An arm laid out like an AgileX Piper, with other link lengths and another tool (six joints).
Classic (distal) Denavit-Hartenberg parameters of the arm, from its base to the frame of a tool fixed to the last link. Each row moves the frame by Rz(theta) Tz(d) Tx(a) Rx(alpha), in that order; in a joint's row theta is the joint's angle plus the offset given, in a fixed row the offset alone. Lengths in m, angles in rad.
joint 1: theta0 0, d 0.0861, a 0, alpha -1.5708
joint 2: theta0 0.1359, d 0, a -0.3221, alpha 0
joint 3: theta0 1.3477, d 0, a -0.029, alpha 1.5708
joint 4: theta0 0, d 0.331, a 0, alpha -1.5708
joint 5: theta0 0, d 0, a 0, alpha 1.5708
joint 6: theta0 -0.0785, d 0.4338, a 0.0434, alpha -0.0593
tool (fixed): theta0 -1.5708, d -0.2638, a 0, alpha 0
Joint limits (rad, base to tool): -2.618..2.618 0..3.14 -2.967..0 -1.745..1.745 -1.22..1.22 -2.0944..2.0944
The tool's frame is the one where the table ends.
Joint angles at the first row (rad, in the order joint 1, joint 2, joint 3, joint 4, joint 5, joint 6):
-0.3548, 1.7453, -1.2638, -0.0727, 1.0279, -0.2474
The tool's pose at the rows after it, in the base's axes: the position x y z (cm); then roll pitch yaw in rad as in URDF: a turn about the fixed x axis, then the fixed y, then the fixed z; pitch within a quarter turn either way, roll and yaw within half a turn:
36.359 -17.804 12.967 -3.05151 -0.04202 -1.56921
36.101 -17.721 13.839 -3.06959 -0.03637 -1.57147
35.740 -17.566 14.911 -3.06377 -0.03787 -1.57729
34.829 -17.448 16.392 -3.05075 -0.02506 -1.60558
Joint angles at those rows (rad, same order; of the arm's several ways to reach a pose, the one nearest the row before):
-0.3548, 1.7449, -1.2899, -0.0717, 1.0841, -0.2474
-0.3548, 1.7399, -1.3096, -0.0716, 1.1278, -0.2474
-0.3548, 1.7176, -1.3144, -0.0708, 1.1493, -0.2434
-0.3680, 1.6795, -1.3144, -0.0540, 1.1799, -0.2354

